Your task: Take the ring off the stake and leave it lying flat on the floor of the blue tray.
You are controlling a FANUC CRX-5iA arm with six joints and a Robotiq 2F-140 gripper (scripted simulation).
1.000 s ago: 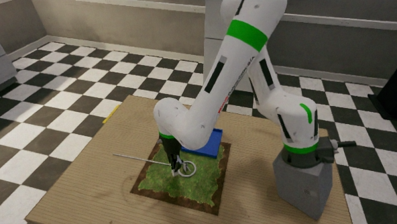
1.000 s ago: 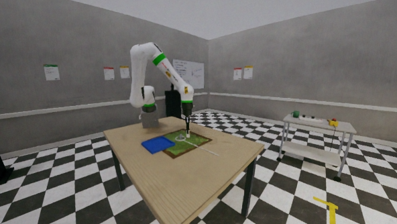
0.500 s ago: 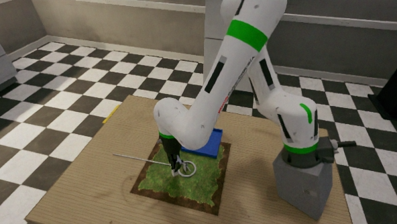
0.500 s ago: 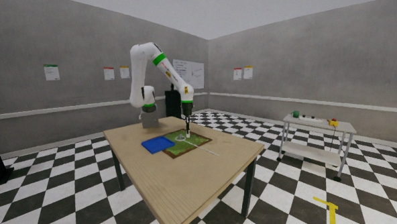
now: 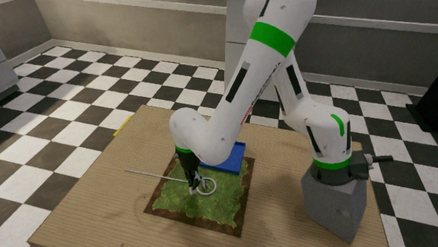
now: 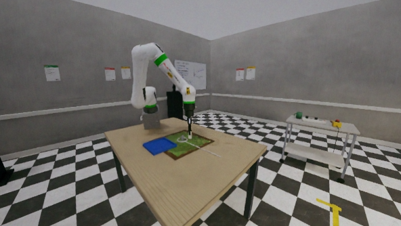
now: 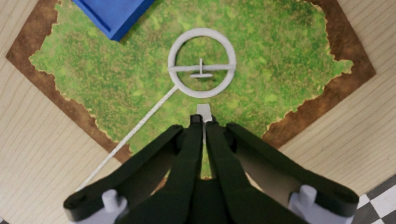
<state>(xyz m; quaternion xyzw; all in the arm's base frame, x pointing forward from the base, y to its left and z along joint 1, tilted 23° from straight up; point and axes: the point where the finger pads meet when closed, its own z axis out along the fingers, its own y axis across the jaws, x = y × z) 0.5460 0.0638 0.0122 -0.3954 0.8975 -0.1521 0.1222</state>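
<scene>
Now: the white stake 4 cm to the right of my hand, 4 cm behind it and 3 cm below it. From my hand the other things lie so: blue tray 24 cm to the right, 9 cm behind, 4 cm below; green grass mat 7 cm to the right, 6 cm below, 4 cm behind.
</scene>
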